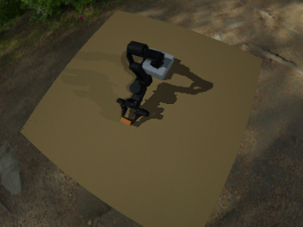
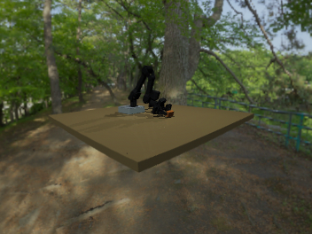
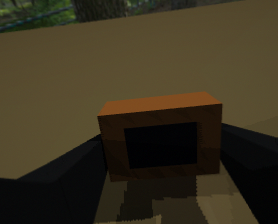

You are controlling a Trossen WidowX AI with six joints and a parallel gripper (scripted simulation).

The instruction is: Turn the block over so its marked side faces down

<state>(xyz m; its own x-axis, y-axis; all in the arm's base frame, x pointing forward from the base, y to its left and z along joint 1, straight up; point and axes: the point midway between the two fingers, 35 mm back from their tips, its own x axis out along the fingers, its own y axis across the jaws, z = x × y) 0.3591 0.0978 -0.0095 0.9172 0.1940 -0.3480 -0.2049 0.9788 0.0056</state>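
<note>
Now: gripper tip 10 mm past the orange block.
</note>
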